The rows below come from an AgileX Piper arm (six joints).
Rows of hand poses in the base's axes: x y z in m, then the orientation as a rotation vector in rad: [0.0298 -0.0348 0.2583 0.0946 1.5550 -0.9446]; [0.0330 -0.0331 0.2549 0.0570 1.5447 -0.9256]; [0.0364 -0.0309 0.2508 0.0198 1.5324 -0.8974]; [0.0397 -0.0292 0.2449 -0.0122 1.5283 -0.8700]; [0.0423 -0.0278 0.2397 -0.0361 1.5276 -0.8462]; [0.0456 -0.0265 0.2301 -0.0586 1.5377 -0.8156]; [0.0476 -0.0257 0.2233 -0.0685 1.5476 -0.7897]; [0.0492 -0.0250 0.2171 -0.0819 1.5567 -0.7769]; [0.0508 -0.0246 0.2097 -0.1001 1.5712 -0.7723]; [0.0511 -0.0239 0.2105 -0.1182 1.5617 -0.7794]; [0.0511 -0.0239 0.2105 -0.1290 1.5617 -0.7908]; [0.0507 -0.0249 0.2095 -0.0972 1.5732 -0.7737]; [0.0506 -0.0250 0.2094 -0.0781 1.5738 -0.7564]
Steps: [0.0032 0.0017 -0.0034 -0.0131 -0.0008 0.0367]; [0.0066 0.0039 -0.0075 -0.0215 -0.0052 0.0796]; [0.0099 0.0056 -0.0134 -0.0244 -0.0037 0.1174]; [0.0125 0.0070 -0.0186 -0.0238 -0.0009 0.1474]; [0.0158 0.0083 -0.0282 -0.0142 0.0096 0.1790]; [0.0178 0.0091 -0.0350 -0.0007 0.0165 0.2000]; [0.0194 0.0098 -0.0412 0.0030 0.0269 0.2145]; [0.0210 0.0102 -0.0486 0.0014 0.0456 0.2251]; [0.0213 0.0109 -0.0478 -0.0161 0.0457 0.2329]; [0.0213 0.0109 -0.0478 -0.0285 0.0522 0.2316]; [0.0209 0.0099 -0.0488 0.0029 0.0465 0.2221]; [0.0208 0.0098 -0.0489 0.0235 0.0363 0.2223]
